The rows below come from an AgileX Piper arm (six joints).
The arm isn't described. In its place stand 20 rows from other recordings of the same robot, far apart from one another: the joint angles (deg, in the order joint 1, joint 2, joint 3, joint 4, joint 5, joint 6), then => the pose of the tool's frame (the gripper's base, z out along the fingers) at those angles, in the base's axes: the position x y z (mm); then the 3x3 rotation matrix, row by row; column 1 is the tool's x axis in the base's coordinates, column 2 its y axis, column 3 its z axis.
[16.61 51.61 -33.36 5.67 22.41 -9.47] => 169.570, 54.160, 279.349; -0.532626, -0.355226, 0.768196; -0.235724, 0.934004, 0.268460; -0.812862, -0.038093, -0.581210
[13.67 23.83 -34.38 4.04 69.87 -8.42] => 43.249, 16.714, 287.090; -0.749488, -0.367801, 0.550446; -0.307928, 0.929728, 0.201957; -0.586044, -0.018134, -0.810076
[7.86 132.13 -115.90 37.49 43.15 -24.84] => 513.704, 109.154, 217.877; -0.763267, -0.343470, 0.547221; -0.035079, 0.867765, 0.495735; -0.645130, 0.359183, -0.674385
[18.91 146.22 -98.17 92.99 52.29 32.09] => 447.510, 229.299, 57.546; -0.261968, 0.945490, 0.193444; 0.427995, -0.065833, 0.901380; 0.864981, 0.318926, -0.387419
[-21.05 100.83 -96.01 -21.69 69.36 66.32] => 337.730, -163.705, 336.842; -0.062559, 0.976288, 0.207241; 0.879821, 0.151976, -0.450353; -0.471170, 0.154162, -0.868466
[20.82 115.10 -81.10 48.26 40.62 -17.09] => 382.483, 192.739, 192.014; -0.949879, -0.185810, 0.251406; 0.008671, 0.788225, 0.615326; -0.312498, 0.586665, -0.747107
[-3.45 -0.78 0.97 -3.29 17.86 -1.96] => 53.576, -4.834, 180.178; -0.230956, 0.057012, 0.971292; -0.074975, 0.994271, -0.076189; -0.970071, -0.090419, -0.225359
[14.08 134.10 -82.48 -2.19 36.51 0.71] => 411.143, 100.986, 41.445; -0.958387, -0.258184, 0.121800; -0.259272, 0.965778, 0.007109; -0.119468, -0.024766, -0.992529
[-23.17 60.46 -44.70 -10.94 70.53 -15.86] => 139.653, -77.480, 274.080; -0.993764, 0.085393, 0.071702; 0.067263, 0.971962, -0.225314; -0.088932, -0.219086, -0.971644
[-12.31 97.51 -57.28 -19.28 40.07 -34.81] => 306.246, -86.625, 185.889; -0.808937, -0.544001, 0.222898; -0.587339, 0.764314, -0.266190; -0.025557, -0.346248, -0.937795
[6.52 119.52 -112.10 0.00 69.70 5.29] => 449.215, 51.340, 274.468; -0.952007, -0.025888, 0.304979; -0.016007, 0.999264, 0.034856; -0.305657, 0.028301, -0.951721
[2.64 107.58 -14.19 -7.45 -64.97 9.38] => 233.178, 21.454, 94.320; -0.414328, -0.109075, 0.903568; 0.088490, 0.983261, 0.159272; -0.905816, 0.145948, -0.397740
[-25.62 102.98 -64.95 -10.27 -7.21 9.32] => 366.128, -173.318, 231.458; -0.400639, 0.408109, 0.820326; 0.175281, 0.912925, -0.368571; -0.899313, -0.003876, -0.437288
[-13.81 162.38 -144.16 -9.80 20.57 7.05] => 586.896, -149.868, 85.560; -0.546551, 0.266506, 0.793887; 0.096031, 0.961701, -0.256728; -0.831901, -0.064077, -0.551212
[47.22 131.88 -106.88 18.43 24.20 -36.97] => 348.805, 394.302, 180.715; -0.164152, -0.903173, 0.396651; -0.678233, 0.395318, 0.619455; -0.716278, -0.167337, -0.677454
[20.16 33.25 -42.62 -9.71 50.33 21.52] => 94.062, 21.949, 341.177; -0.590524, -0.090081, 0.801977; 0.061667, 0.985808, 0.156137; -0.804660, 0.141658, -0.576589
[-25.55 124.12 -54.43 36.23 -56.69 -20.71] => 336.316, -210.594, 98.884; -0.199059, 0.812044, 0.548598; 0.115486, 0.575338, -0.809722; -0.973159, -0.097827, -0.208306
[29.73 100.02 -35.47 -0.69 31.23 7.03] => 201.689, 114.527, 98.353; -0.918442, -0.395459, -0.008751; -0.395346, 0.918451, -0.012188; 0.012857, -0.007734, -0.999887
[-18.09 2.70 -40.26 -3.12 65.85 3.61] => -27.005, 4.067, 324.762; -0.360715, 0.368484, 0.856799; 0.160592, 0.929464, -0.332126; -0.918747, 0.017792, -0.394447
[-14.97 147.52 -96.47 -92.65 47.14 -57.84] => 460.011, -191.976, 34.368; 0.254944, -0.922299, 0.290461; -0.402038, -0.374297, -0.835624; 0.879414, 0.096261, -0.466224
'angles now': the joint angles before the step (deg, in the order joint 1, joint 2, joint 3, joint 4, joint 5, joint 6). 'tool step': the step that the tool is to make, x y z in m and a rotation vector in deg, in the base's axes. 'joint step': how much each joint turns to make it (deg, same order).
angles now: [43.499, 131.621, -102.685, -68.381, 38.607, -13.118]
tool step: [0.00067, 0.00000, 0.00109, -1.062, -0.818, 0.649]
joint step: [0.000, 0.000, 0.001, -1.299, 0.000, -0.234]
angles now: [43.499, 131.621, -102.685, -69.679, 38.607, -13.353]
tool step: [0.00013, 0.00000, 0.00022, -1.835, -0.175, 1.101]
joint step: [0.000, -0.001, 0.001, -0.258, 0.000, -1.939]
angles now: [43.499, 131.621, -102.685, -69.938, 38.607, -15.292]
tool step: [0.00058, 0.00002, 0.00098, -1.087, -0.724, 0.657]
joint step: [-0.001, 0.000, 0.000, -1.146, 0.000, -0.379]
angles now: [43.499, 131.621, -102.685, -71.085, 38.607, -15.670]
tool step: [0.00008, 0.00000, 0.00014, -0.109, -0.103, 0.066]
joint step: [0.000, -0.001, 0.002, -0.165, 0.000, 0.001]
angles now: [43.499, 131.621, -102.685, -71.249, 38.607, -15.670]
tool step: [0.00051, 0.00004, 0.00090, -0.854, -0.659, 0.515]
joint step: [0.000, 0.000, 0.000, -1.045, 0.001, -0.185]
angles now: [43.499, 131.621, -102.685, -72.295, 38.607, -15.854]
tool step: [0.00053, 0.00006, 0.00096, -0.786, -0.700, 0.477]
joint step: [0.001, 0.000, 0.000, -1.112, 0.002, -0.054]
